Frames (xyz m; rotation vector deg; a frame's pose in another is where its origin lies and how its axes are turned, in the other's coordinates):
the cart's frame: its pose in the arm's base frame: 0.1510 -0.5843 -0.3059 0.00 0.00 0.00
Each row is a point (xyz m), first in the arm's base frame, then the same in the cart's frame.
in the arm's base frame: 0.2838 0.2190 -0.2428
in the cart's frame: 0.1328 0.8033 0.0631
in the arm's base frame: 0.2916 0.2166 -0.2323
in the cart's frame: 0.1406 0.8009 0.0736
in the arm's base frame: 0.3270 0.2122 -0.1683
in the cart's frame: 0.1760 0.7965 0.1376
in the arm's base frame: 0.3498 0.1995 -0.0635
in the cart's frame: 0.1988 0.7838 0.2424
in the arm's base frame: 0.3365 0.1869 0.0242
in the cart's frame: 0.1855 0.7712 0.3301
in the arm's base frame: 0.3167 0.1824 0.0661
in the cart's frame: 0.1657 0.7667 0.3720
